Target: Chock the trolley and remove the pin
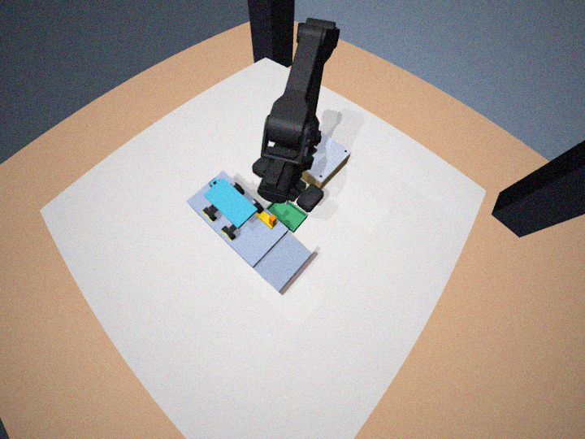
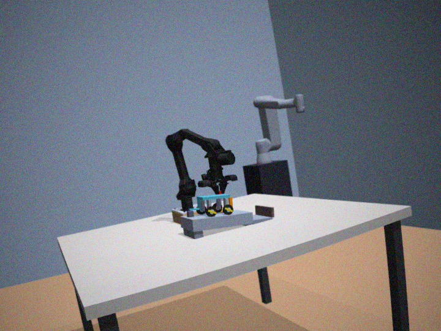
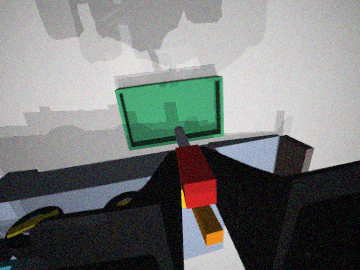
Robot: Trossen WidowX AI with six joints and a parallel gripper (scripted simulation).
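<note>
My gripper tip is 120 mm above the green tray. Round my gripper tip: red-headed stop pin: right at my gripper tip; then yellow chock: 70 mm ahead, 30 mm below, 10 mm to the right; then trolley: 130 mm ahead, 90 mm to the right, 10 mm below.
</note>
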